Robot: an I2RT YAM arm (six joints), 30 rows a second.
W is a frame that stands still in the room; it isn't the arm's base.
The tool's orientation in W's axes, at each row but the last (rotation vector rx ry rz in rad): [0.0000, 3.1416, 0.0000]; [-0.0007, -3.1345, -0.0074]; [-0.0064, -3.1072, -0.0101]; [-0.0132, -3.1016, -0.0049]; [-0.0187, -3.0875, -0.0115]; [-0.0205, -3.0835, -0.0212]
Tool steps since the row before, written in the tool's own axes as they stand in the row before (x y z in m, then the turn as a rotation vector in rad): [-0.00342, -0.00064, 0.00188, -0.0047, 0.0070, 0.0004]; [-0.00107, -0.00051, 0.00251, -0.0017, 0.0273, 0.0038]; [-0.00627, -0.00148, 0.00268, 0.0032, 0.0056, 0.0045]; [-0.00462, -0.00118, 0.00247, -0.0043, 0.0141, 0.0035]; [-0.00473, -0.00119, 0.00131, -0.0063, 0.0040, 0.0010]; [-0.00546, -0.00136, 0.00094, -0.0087, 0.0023, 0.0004]
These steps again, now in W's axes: [0.00342, -0.00064, -0.00188, 0.0047, 0.0070, -0.0004]; [0.00105, -0.00050, -0.00252, 0.0017, 0.0273, -0.0037]; [0.00617, -0.00149, -0.00290, -0.0033, 0.0056, -0.0044]; [0.00451, -0.00121, -0.00266, 0.0043, 0.0141, -0.0036]; [0.00464, -0.00124, -0.00157, 0.0063, 0.0039, -0.0013]; [0.00538, -0.00142, -0.00127, 0.0087, 0.0022, -0.0009]
